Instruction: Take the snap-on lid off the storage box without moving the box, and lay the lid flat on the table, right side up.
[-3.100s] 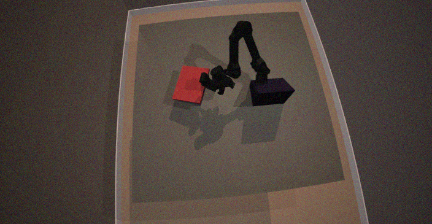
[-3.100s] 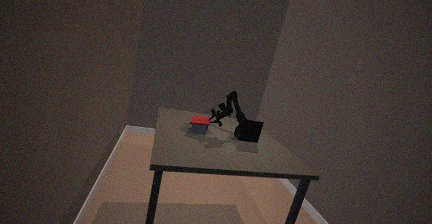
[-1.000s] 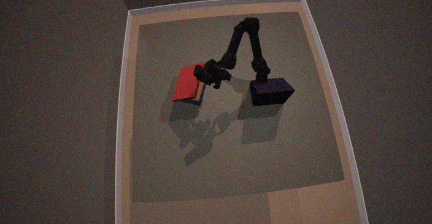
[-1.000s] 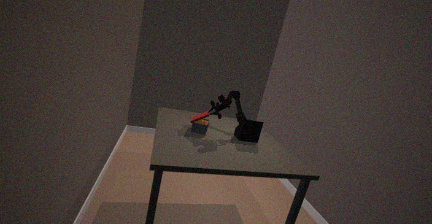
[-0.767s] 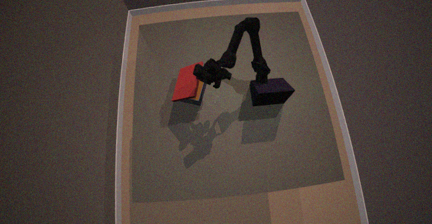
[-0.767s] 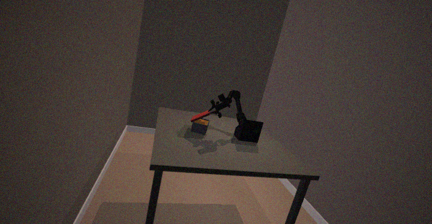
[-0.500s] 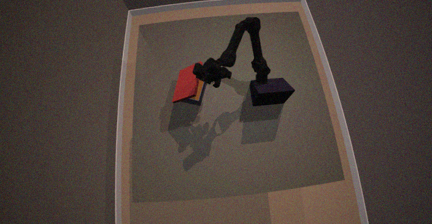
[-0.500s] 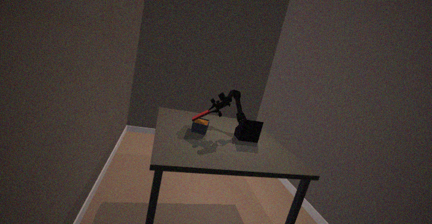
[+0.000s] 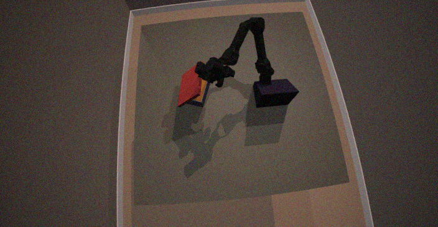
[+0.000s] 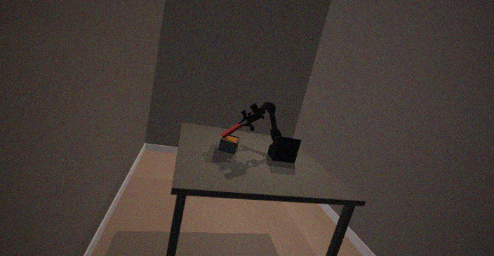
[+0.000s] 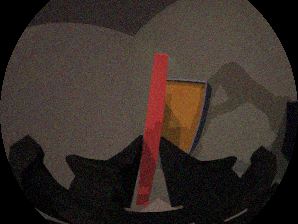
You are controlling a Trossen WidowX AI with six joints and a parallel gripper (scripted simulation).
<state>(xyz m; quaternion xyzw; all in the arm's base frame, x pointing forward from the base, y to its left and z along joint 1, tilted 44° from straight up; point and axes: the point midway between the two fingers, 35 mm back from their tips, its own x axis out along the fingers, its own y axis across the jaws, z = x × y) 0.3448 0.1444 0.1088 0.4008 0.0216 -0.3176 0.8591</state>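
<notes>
The red lid is 60 mm ahead of my gripper tip, 20 mm to the left of it and 50 mm below it. Round my gripper tip: blue storage box 50 mm ahead, 10 mm to the right, 180 mm below.
</notes>
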